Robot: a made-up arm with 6 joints.
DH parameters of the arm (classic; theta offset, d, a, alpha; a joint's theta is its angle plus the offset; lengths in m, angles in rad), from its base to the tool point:
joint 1: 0 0.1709 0 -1.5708
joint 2: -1.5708 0 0.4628 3.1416
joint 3: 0 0 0 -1.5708
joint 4: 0 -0.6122 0 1.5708
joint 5: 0 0.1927 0 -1.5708
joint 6: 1.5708 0 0 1.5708
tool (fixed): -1.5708 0 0 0
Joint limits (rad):
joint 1: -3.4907..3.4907
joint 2: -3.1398..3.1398
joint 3: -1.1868..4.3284
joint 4: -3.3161..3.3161
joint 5: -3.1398..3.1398
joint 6: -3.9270..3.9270
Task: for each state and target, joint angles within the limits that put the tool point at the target. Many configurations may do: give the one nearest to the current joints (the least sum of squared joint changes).
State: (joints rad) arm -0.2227 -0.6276 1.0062 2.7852 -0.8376 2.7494
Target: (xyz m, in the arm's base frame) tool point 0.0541 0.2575 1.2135
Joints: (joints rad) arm -0.9851 -0.3854 1.1297 2.9068 -0.8376 2.7494
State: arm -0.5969 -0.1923 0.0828 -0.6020 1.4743 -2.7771
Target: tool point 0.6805 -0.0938 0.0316
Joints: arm 0.0633 0.6835 -0.0161 -0.7824 1.4743 -2.7771
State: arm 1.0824 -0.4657 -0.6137 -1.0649 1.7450 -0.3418
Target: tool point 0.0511 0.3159 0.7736
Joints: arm 1.5695 -0.6486 0.0205 -1.3047 1.7450 -0.3418
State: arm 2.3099 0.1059 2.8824 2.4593 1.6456 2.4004
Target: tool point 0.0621 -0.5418 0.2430
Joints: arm 1.9457 -0.0787 3.5217 2.3887 1.6456 2.4004
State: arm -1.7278 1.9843 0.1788 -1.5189 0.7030 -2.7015
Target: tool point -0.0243 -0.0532 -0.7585
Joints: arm -1.7396 2.3996 0.7221 -1.4928 0.7030 -2.7015
